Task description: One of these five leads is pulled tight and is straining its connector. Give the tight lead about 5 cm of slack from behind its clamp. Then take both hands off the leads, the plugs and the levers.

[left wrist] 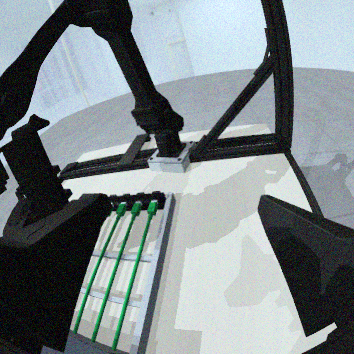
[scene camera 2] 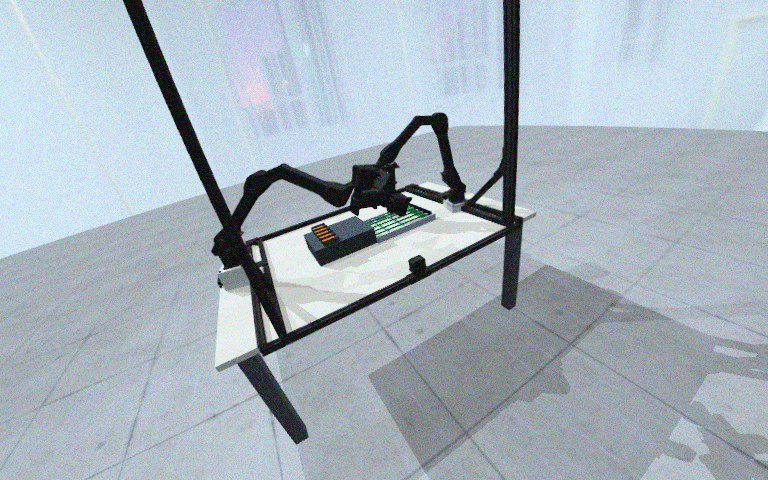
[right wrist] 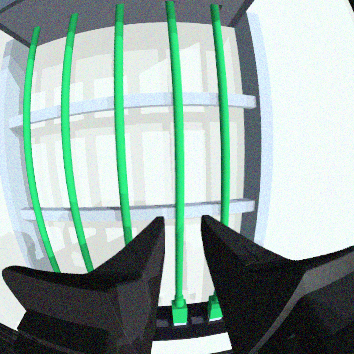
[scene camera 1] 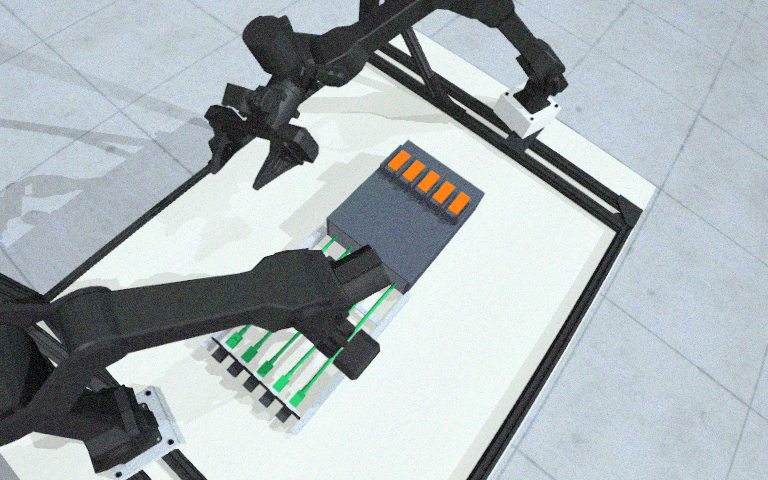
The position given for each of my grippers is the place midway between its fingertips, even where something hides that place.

Note:
My left gripper (scene camera 1: 232, 181) is open and holds nothing. Further things: my right gripper (scene camera 1: 326, 331), a pale rack (scene camera 1: 408, 235) and a lead (right wrist: 171, 22).
My left gripper also shows in the left wrist view (left wrist: 184, 203) and in scene camera 2 (scene camera 2: 402, 193). My right gripper shows as well in the left wrist view (left wrist: 80, 246) and in the right wrist view (right wrist: 182, 222). The pale rack is seen too in the left wrist view (left wrist: 146, 306) and in the right wrist view (right wrist: 258, 123).

